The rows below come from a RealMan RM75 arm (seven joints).
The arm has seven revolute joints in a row. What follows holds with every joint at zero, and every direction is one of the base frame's. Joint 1 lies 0.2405 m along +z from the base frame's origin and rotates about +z. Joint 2 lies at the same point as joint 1 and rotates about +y. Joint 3 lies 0.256 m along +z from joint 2 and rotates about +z. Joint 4 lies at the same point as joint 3 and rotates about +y. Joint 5 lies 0.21 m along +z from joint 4 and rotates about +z. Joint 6 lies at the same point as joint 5 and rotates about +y. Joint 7 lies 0.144 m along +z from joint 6 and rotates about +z. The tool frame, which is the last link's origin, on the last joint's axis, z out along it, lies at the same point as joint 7; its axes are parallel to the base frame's.
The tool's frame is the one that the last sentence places.
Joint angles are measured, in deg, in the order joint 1, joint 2, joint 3, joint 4, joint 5, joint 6, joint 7. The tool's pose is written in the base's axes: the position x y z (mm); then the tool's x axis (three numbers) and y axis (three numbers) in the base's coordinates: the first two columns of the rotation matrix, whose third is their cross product. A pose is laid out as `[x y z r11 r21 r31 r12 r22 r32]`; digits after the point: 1 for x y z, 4 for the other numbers.
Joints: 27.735, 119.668, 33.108, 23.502, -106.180, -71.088, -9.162
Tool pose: [261.4 345.9 -33.0 0.6791 0.2011 -0.7060 -0.7005 -0.1101 -0.7051]
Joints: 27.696, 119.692, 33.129, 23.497, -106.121, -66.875, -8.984
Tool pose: [267.7 347.2 -41.6 0.6909 0.1288 -0.7114 -0.7012 -0.1204 -0.7027]
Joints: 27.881, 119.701, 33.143, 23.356, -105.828, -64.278, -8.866
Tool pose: [271.4 348.7 -46.3 0.6965 0.0851 -0.7125 -0.7021 -0.1242 -0.7011]
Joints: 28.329, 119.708, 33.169, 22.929, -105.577, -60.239, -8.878
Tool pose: [277.0 351.2 -53.3 0.7083 0.0192 -0.7056 -0.6977 -0.1331 -0.7040]
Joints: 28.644, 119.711, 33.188, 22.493, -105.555, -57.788, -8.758
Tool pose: [280.8 352.5 -57.4 0.7153 -0.0208 -0.6986 -0.6939 -0.1394 -0.7064]
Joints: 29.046, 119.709, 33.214, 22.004, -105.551, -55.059, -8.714
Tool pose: [284.8 354.0 -61.7 0.7231 -0.0642 -0.6878 -0.6885 -0.1471 -0.7101]
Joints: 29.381, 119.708, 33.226, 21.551, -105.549, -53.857, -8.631
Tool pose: [286.7 355.3 -63.1 0.7279 -0.0824 -0.6808 -0.6843 -0.1504 -0.7135]
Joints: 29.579, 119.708, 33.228, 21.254, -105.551, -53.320, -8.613
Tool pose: [287.7 356.1 -63.5 0.7311 -0.0903 -0.6762 -0.6812 -0.1518 -0.7162]
